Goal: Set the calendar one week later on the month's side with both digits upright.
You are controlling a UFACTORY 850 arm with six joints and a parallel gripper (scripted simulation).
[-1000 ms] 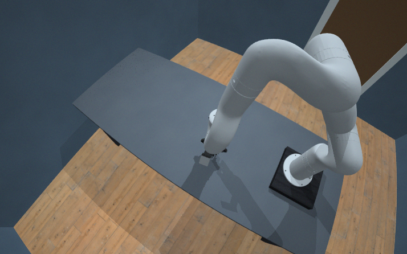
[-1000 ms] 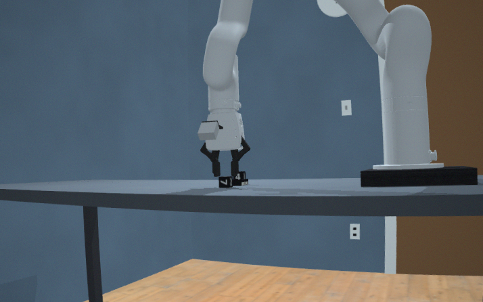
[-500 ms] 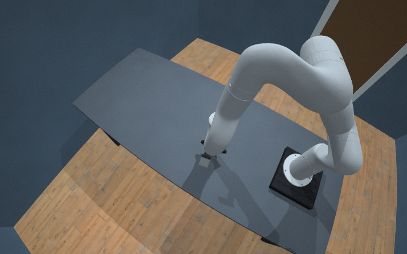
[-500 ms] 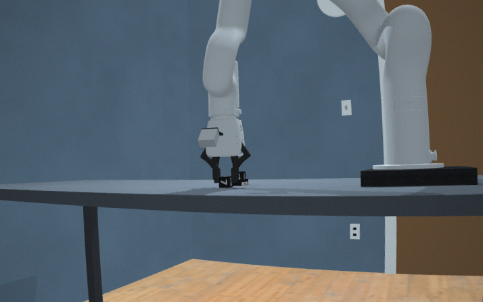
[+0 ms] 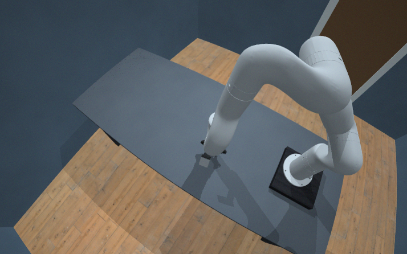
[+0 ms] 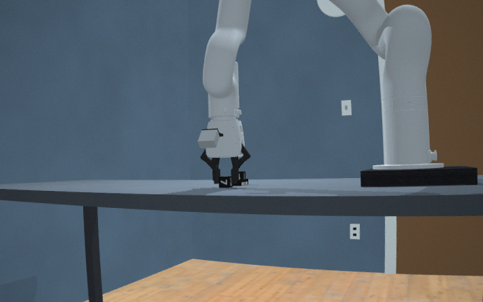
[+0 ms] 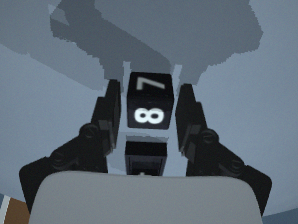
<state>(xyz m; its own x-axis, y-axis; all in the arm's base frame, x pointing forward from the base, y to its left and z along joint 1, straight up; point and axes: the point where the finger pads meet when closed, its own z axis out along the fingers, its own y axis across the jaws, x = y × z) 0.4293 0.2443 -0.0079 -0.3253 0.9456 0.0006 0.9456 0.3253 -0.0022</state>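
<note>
The calendar cube lies 1 cm below my hand. Round my hand: black tray: 10 cm to the right, 3 cm ahead, 2 cm below.
</note>
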